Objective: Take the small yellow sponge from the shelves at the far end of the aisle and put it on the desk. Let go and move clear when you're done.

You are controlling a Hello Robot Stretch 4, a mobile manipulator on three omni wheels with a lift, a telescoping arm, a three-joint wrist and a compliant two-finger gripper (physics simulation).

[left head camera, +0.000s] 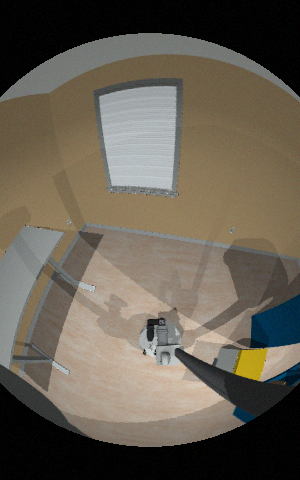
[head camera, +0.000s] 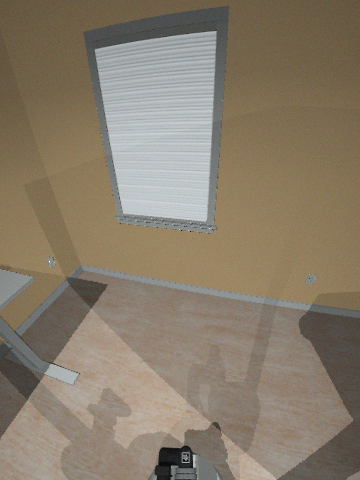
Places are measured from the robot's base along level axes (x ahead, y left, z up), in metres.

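Pixels of known places: end effector, tool point: [left head camera: 149, 353].
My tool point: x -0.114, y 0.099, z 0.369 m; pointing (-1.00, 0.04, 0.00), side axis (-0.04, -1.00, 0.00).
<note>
Behind a point stands the place of what it marks.
The desk [head camera: 14, 282] {x 0.670, y 0.816, z 0.923 m} [left head camera: 30, 260] {x 0.432, y 0.978, z 0.922 m} has a pale top and grey legs with flat feet. It stands along the wall at the left in both views, and its top is cut by the left edge in the head view. The small yellow sponge does not show in either view. Part of a tall blue shelf unit [left head camera: 277, 322] {x -0.169, y -1.210, z 0.464 m} shows at the right edge of the left head view. My gripper [left head camera: 150, 351] {x -0.114, y 0.099, z 0.369 m} is folded in close over the base, low in the left head view and away from the desk. Its fingers are too small and hidden to tell their state.
A grey box with a yellow top [left head camera: 251, 364] {x -0.466, y -0.803, z 0.423 m} stands at the right, near the blue unit and partly behind my dark mast [left head camera: 220, 377] {x -0.063, y -0.084, z 1.206 m}. A window [head camera: 162, 130] {x 1.521, y 0.129, z 1.491 m} [left head camera: 141, 140] {x 1.518, y 0.121, z 1.381 m} is in the wall ahead. Shadows cross the wooden floor [head camera: 150, 345] {x 0.869, y 0.282, z -0.027 m}.
</note>
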